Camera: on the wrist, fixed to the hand. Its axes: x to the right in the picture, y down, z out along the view.
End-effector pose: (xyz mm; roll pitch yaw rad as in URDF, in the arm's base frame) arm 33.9 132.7 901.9 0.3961 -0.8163 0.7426
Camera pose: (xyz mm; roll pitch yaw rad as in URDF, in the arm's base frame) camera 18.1 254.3 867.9 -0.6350 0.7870 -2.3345
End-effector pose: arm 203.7 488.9 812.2 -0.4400 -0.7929 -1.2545
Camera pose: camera 247.7 392.5 741.7 0.1637 0.7402 1.9000
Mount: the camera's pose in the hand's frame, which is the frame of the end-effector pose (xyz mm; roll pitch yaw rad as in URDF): 23.6 63.7 -107.6 -0.2859 -0.0436 -3.1105
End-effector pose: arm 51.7 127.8 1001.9 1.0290 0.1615 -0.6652
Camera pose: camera 147.1 211.9 997.2 -1.3228 -0.1571 2.5304
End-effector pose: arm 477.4 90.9 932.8 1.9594 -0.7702 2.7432
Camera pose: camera 496.5 1.0 1020.8 -2.2149 0.8151 -0.3567
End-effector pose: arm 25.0 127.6 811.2 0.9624 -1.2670 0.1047
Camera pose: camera 27.7 253.3 831.0 -1.0782 1.2630 -2.8593
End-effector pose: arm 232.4 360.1 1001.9 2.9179 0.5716 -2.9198
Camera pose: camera 141.8 378.9 1089.3 3.0924 -0.5221 0.1980
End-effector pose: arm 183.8 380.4 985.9 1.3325 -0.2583 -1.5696
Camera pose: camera 303.4 367.0 1027.2 -1.6040 0.2779 1.6237
